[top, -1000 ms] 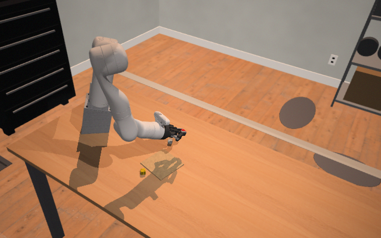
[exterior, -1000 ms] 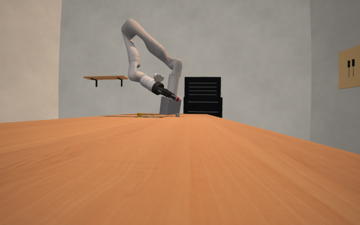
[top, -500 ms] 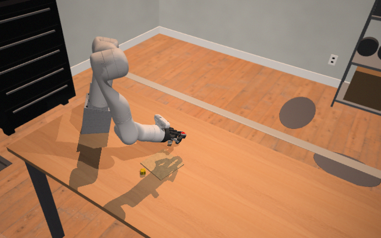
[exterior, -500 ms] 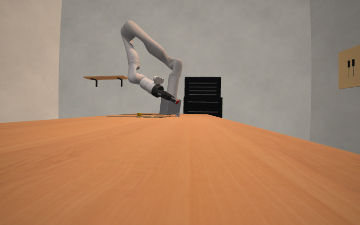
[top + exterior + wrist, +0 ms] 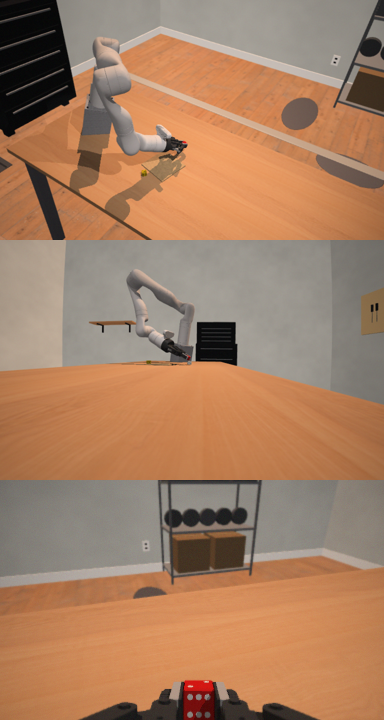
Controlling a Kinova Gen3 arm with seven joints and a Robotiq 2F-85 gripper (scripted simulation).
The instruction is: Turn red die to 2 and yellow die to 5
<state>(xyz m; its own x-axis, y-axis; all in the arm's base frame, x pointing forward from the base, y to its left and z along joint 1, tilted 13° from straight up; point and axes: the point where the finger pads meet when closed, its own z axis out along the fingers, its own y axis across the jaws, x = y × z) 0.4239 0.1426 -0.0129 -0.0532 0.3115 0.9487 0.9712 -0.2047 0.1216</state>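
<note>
Right now my hand is 70 mm past the white die and 30 mm above it. The rest, counted from my hand: yellow die (20 mm behind, 220 mm to the right, 30 mm below); then tan mat (130 mm to the right, 40 mm below); then red die (10 mm to the left, 10 mm below).
</note>
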